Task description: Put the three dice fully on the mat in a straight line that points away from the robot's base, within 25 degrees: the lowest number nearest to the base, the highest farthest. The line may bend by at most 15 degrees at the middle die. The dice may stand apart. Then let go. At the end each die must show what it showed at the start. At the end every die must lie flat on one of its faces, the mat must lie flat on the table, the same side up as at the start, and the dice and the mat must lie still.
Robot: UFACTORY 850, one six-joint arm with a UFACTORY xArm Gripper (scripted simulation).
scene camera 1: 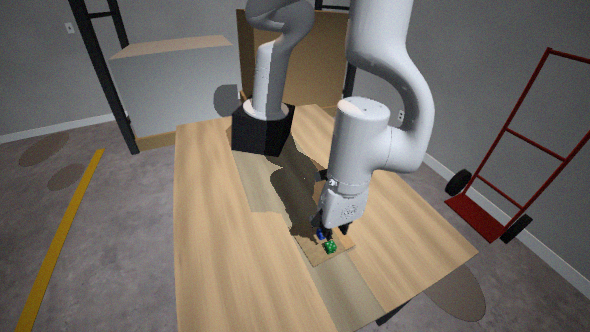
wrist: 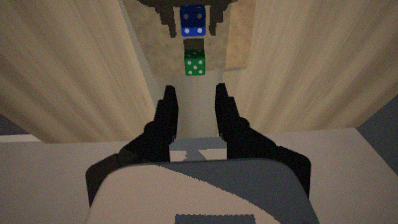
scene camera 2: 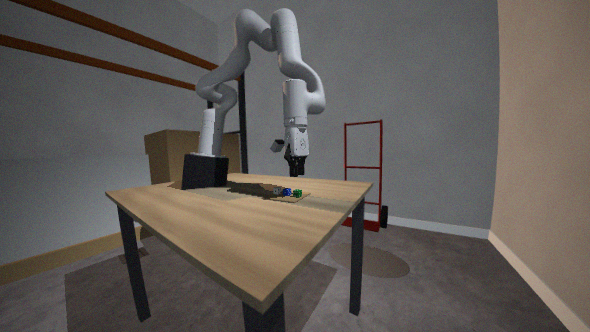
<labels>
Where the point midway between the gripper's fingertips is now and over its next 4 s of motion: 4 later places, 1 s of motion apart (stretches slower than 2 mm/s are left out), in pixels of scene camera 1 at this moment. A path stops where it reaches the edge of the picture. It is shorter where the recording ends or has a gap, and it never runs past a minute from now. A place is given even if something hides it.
My gripper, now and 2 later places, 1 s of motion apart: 334, 233; 335, 225; 341, 204
</labels>
